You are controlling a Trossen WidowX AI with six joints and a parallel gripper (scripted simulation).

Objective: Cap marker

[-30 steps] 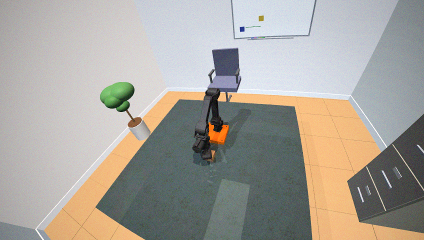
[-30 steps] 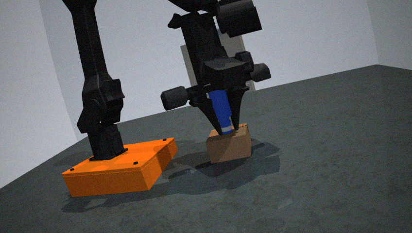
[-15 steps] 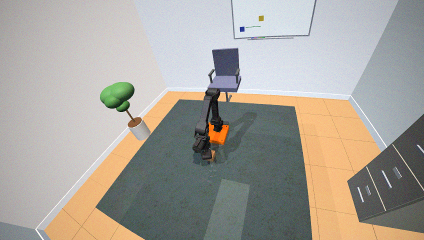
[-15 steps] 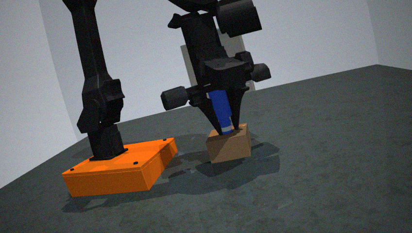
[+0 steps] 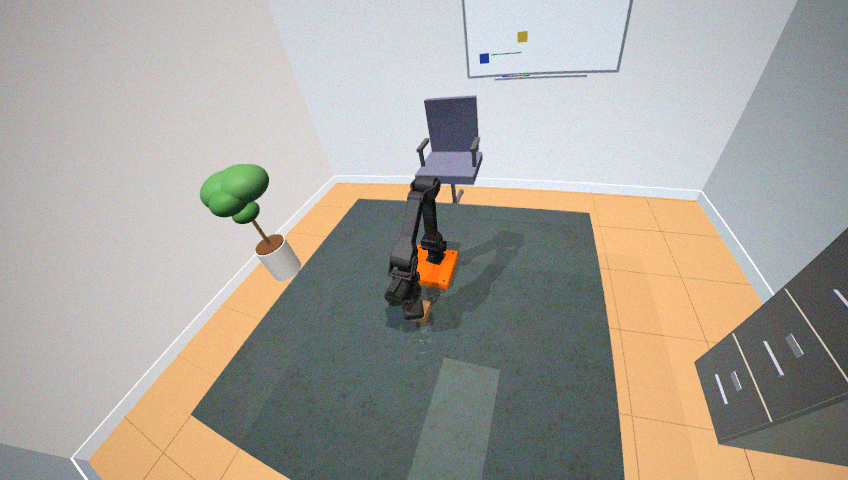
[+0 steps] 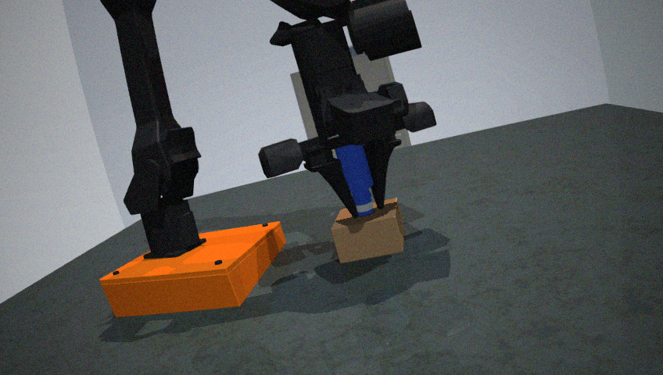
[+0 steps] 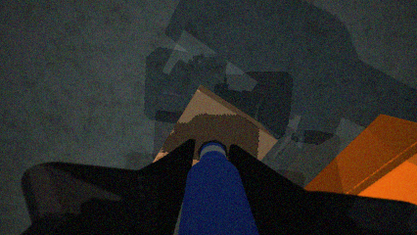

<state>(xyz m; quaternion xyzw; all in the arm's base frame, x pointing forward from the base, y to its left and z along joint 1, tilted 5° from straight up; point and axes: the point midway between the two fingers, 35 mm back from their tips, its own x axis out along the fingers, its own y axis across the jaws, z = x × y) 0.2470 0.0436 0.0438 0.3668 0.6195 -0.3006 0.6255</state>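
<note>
The white band is 1 cm above my gripper tip. Round my gripper tip: tan holder block: 2 cm below; blue cap: 5 cm above.
</note>
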